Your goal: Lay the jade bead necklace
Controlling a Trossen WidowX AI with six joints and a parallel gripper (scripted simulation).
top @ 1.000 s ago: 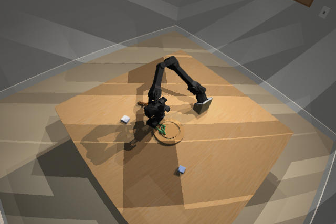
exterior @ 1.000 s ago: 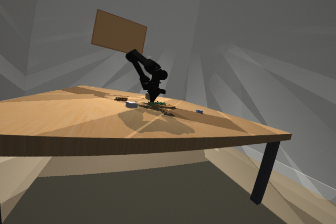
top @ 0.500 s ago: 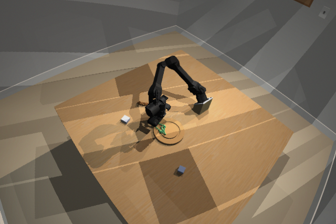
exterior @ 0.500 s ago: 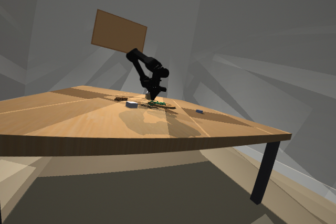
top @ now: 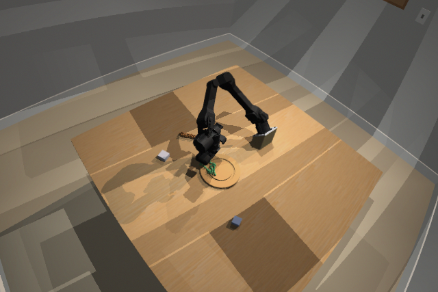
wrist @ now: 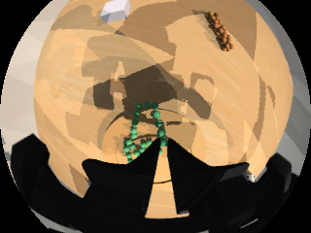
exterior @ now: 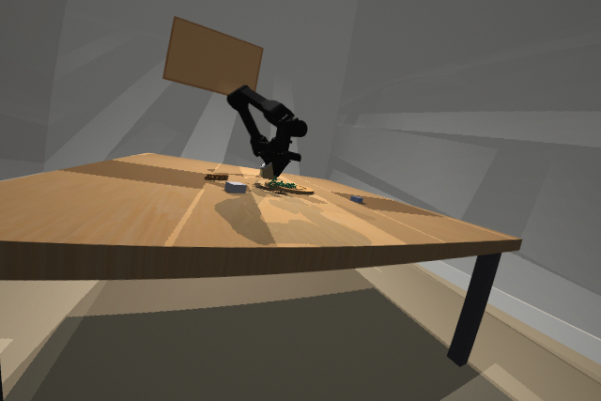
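Right now my gripper tip is 70 mm to the right of the round wooden bead board, 30 mm above it and 20 mm past it. The rest, counted from my gripper tip: blue block 330 mm to the left, 70 mm ahead, 30 mm below; then pale grey block 180 mm ahead, 150 mm to the right, 30 mm below.
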